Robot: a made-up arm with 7 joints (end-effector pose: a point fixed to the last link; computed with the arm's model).
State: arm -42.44 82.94 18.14 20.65 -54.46 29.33 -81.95
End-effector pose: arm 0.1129 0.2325 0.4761 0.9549 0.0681 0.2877 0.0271
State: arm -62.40 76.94 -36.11 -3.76 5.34 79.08 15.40
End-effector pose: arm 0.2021 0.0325 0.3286 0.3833 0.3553 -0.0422 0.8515
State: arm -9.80 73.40 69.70 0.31 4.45 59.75 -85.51
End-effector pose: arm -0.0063 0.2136 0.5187 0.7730 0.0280 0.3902 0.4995
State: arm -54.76 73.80 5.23 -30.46 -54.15 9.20 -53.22
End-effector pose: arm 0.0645 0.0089 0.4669 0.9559 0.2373 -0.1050 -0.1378
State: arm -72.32 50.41 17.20 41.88 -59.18 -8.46 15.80
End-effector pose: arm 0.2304 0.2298 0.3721 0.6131 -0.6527 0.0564 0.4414
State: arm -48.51 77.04 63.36 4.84 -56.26 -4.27 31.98
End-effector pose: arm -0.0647 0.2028 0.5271 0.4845 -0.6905 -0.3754 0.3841
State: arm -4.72 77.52 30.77 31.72 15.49 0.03 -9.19
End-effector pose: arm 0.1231 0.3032 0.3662 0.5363 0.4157 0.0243 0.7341
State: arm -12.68 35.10 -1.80 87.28 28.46 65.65 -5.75
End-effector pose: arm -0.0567 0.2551 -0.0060 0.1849 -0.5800 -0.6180 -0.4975
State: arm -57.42 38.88 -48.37 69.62 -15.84 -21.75 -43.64
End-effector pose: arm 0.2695 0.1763 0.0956 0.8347 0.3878 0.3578 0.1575
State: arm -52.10 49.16 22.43 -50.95 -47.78 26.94 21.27
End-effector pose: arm -0.0203 0.0029 0.4379 0.8896 -0.3323 -0.1927 0.2470
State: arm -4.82 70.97 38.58 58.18 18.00 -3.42 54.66
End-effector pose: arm 0.0360 0.3970 0.2688 0.1469 0.2462 -0.2461 0.9259
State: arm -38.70 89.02 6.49 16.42 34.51 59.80 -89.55
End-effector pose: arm 0.1393 0.1735 0.4769 0.4853 0.3187 0.5179 0.6283
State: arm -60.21 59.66 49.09 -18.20 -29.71 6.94 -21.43
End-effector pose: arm -0.0316 0.1593 0.4749 0.8033 -0.2412 -0.4382 0.3232
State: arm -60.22 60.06 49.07 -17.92 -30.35 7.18 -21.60
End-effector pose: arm -0.0323 0.1594 0.4758 0.8061 -0.2408 -0.4354 0.3203
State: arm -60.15 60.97 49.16 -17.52 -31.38 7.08 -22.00
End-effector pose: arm -0.0344 0.1589 0.4777 0.8089 -0.2371 -0.4363 0.3147
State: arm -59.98 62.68 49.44 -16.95 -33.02 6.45 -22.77
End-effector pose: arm -0.0391 0.1576 0.4813 0.8116 -0.2283 -0.4432 0.3046
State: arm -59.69 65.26 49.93 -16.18 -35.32 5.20 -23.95
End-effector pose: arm -0.0466 0.1552 0.4868 0.8136 -0.2136 -0.4568 0.2895
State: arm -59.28 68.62 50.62 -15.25 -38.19 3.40 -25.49
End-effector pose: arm -0.0565 0.1512 0.4939 0.8144 -0.1932 -0.4760 0.2699
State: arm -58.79 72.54 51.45 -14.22 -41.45 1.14 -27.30
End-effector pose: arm -0.0682 0.1454 0.5021 0.8135 -0.1680 -0.4994 0.2463
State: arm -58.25 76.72 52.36 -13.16 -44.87 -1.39 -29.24
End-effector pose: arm -0.0807 0.1380 0.5107 0.8104 -0.1398 -0.5246 0.2205
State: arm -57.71 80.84 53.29 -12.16 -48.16 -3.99 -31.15
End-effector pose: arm -0.0930 0.1293 0.5188 0.8050 -0.1108 -0.5495 0.1943
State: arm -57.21 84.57 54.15 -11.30 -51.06 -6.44 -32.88
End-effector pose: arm -0.1041 0.1203 0.5260 0.7981 -0.0834 -0.5720 0.1701
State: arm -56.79 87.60 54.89 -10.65 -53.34 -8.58 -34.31
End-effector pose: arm -0.1130 0.1121 0.5315 0.7905 -0.0599 -0.5909 0.1498
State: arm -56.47 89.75 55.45 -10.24 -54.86 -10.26 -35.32
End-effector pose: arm -0.1193 0.1057 0.5353 0.7834 -0.0424 -0.6052 0.1352
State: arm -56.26 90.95 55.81 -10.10 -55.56 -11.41 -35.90
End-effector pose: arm -0.1229 0.1016 0.5373 0.7777 -0.0312 -0.6149 0.1269
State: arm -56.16 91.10 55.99 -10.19 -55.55 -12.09 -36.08
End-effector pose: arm -0.1238 0.1008 0.5375 0.7739 -0.0276 -0.6204 0.1244
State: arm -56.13 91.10 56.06 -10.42 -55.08 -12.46 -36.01
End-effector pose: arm -0.1241 0.0999 0.5374 0.7705 -0.0247 -0.6244 0.1257
